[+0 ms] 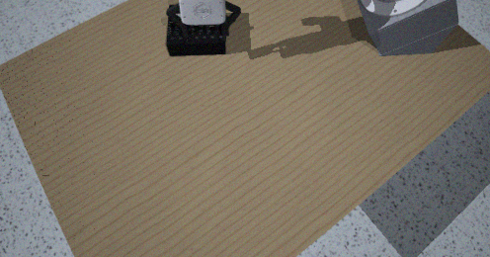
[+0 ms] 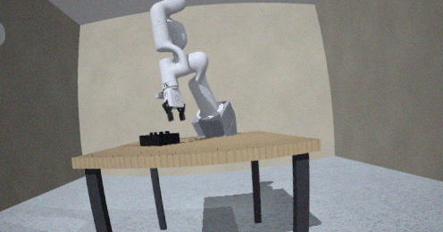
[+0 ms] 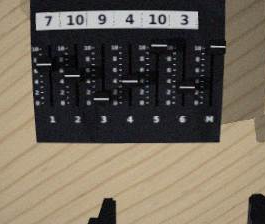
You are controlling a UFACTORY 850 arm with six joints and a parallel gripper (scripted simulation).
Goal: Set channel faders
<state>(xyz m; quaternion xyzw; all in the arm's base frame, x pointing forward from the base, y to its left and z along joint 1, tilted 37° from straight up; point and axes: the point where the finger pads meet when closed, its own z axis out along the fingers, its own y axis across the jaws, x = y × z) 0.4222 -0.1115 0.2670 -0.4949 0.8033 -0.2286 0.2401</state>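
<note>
Now: the fader 3 90 mm to the right of my hand, 60 mm below it and 10 mm ahead of it. Also, from my hand: master fader (90 mm behind, 70 mm to the right, 60 mm below); then fader 5 (100 mm to the right, 60 mm below, 50 mm behind); then fader 4 (90 mm to the right, 60 mm below, 20 mm behind).
</note>
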